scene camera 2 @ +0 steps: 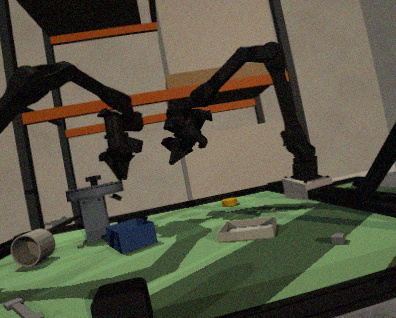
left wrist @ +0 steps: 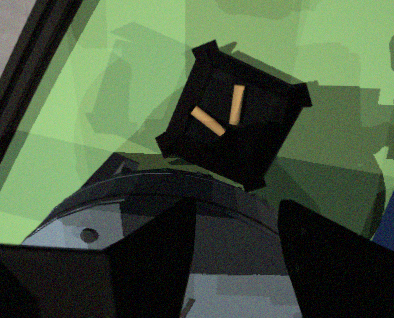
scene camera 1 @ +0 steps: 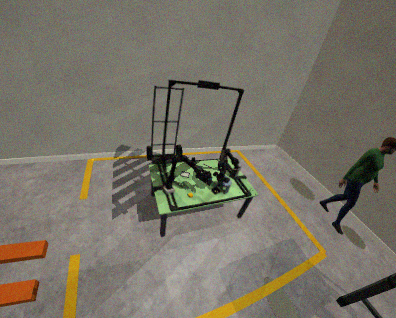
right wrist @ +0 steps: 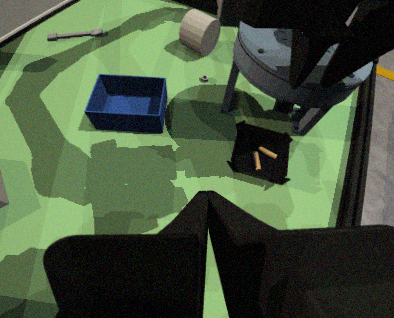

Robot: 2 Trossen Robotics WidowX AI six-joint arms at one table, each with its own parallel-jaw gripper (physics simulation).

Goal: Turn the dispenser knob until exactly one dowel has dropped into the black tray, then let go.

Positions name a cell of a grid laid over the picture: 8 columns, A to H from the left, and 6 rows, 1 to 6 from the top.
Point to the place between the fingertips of the right gripper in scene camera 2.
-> D4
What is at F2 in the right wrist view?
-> A grey round dispenser.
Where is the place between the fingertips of the right gripper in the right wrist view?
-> E4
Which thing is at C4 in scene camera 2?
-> The left gripper.
